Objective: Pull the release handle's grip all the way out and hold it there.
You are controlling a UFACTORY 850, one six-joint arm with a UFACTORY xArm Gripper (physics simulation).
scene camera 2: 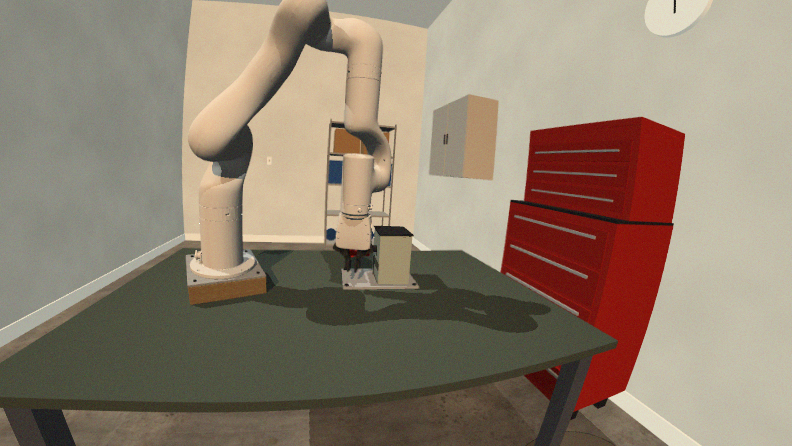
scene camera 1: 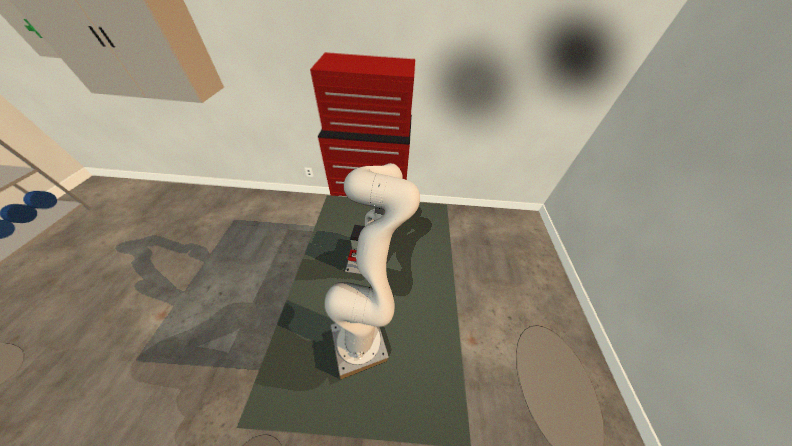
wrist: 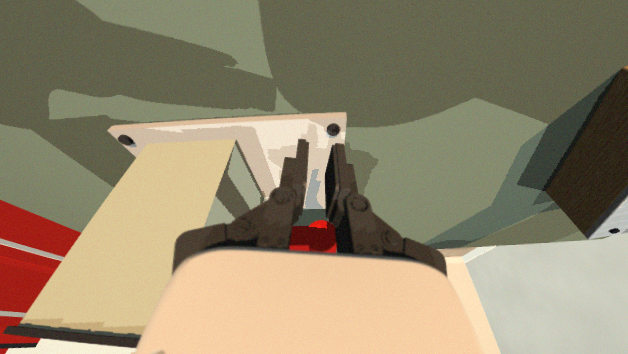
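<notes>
The release handle's red grip [scene camera 1: 352,254] [scene camera 2: 360,253] [wrist: 312,239] is partly hidden by the fingers and palm. It shows beside a cream housing [scene camera 2: 393,260] [wrist: 130,200] with a black top, on a pale base plate [scene camera 2: 349,285] [wrist: 280,134]. My gripper [scene camera 2: 351,269] [wrist: 317,157] points down and is shut to a narrow gap, beside the housing. Its tips hang low over the plate. In the wrist view the red shows between the finger roots, close to the palm, with no clear hold on it. The arm hides the gripper in scene camera 1.
The arm's base block [scene camera 1: 363,368] [scene camera 2: 227,290] [wrist: 590,165] stands on the green table [scene camera 1: 410,387] [scene camera 2: 221,354]. A red tool chest [scene camera 1: 363,83] [scene camera 2: 576,238] stands beyond the table's edge, on the housing's side of the gripper.
</notes>
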